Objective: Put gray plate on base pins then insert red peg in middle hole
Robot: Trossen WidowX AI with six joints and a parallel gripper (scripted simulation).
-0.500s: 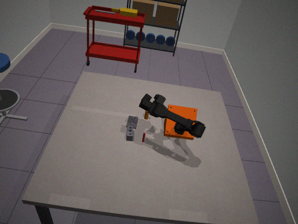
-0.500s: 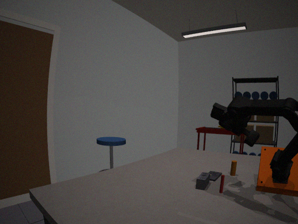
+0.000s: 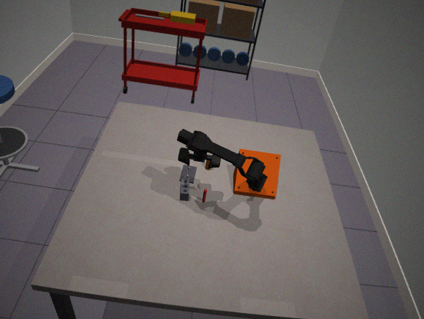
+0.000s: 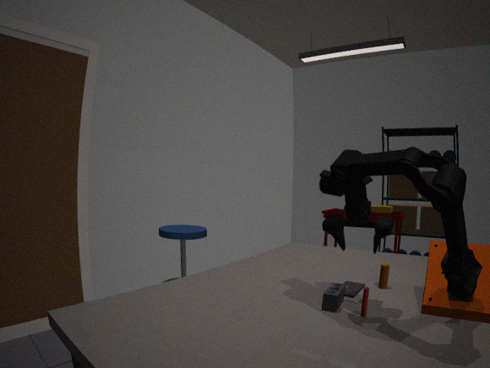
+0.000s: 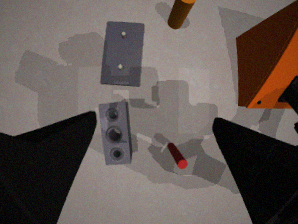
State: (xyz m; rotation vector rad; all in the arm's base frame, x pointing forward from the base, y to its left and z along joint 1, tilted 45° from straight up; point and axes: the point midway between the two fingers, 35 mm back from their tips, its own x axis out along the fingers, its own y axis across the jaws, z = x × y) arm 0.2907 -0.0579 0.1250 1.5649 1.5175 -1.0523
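My gripper tip is now 5 cm short of the gray plate, 3 cm to the right of it and 12 cm above it. Also, from my gripper tip: red peg 5 cm behind, 7 cm to the left, 12 cm below; then gray base 4 cm ahead, 10 cm to the right, 15 cm below; then orange cylinder 6 cm behind, 17 cm to the right, 12 cm below.
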